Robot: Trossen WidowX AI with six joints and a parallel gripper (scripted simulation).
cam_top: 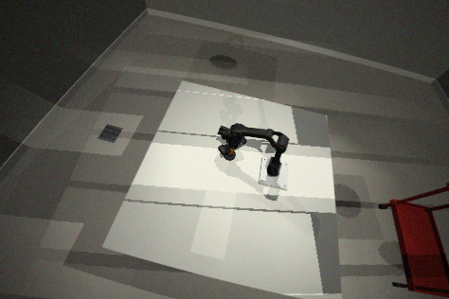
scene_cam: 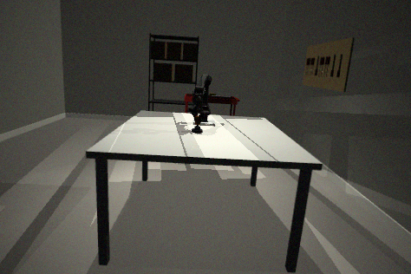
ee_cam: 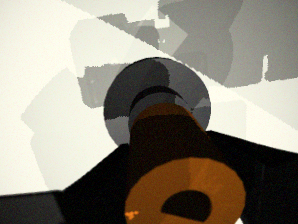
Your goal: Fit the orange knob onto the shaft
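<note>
My gripper tip is 20 mm below the orange knob. Round my gripper tip: dark round pedestal 40 mm below.
</note>
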